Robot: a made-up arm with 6 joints.
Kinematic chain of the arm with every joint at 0, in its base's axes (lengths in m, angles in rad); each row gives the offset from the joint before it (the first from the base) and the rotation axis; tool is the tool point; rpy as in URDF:
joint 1: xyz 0 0 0.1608 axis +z
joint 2: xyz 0 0 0 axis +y
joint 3: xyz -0.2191 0 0.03 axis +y
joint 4: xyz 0.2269 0 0.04 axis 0.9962 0 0.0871
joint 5: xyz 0 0 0 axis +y
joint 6: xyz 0.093 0 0.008 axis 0.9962 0 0.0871
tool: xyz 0 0 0 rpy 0 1.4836 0
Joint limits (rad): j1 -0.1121..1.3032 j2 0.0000..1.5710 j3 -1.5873..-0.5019 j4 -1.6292..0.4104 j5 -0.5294..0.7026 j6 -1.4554..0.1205
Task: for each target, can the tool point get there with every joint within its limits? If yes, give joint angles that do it. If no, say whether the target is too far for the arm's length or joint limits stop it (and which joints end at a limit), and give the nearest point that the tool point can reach.
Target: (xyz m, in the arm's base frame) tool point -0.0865 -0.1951 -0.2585
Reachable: no: joint limits stop it (at a limit: joint 1, joint 2, joint 3, joint 5) | nearest point 0.1641 -0.0434 0.1104 | short by 0.471 m
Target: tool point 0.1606 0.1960 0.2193
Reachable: yes | joints 0.8439 1.3142 -0.5896 -0.5429 -0.2157 -0.2631
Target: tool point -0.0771 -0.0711 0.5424
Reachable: yes | joints 0.3760 0.2714 -1.4149 -1.0604 0.4820 -0.6700
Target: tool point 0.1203 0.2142 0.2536
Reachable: yes | joints 1.0275 1.1875 -0.6344 -0.9256 -0.1052 -1.2047
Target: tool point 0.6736 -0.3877 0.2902
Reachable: no: too far | nearest point 0.3270 -0.0896 0.3398 | short by 0.460 m
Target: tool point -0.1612 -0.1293 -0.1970
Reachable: no: joint limits stop it (at a limit: joint 1, joint 2, joint 3, joint 5) | nearest point 0.1627 -0.0358 0.1089 | short by 0.455 m
